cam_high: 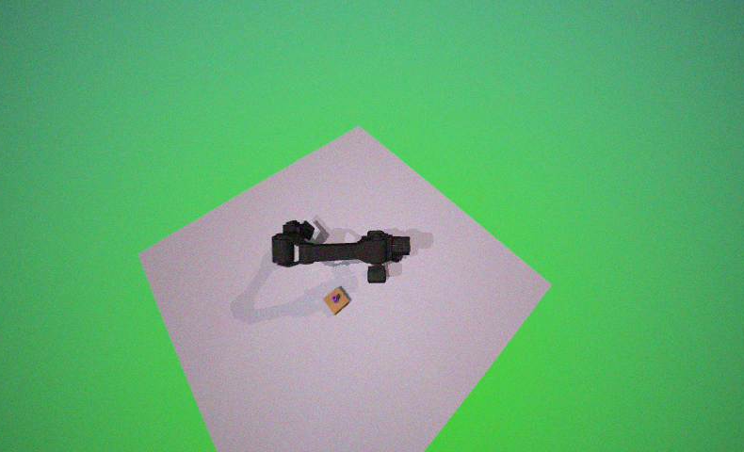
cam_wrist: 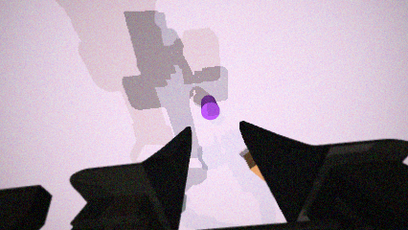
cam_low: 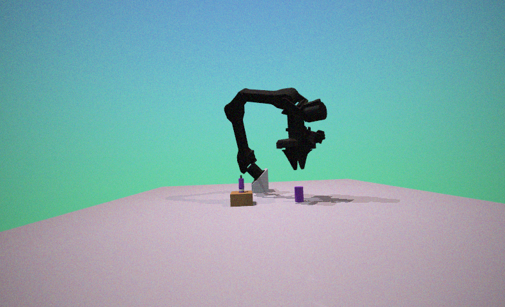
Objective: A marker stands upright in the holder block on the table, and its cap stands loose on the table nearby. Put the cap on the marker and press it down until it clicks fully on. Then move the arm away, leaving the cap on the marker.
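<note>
The purple cap lies 80 mm below my gripper tip. Also, from my gripper tip: purple marker: 200 mm to the right, 40 mm below, 30 mm behind; then orange-brown holder block: 200 mm to the right, 90 mm below, 30 mm behind.
</note>
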